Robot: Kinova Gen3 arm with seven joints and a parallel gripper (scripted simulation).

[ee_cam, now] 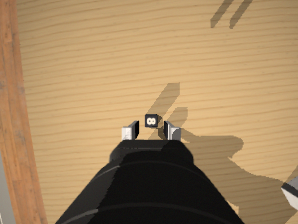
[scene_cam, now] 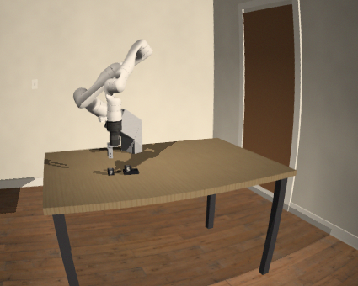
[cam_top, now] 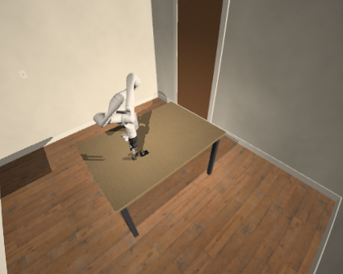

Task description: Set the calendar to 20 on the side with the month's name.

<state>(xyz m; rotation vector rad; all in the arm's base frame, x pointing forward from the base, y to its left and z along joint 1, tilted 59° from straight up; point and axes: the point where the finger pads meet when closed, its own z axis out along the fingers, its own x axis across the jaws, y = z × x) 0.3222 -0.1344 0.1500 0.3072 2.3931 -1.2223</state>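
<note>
The dark cube is 90 mm below my hand. Round my hand: dark tray 100 mm below, 90 mm to the left, 40 mm ahead.
</note>
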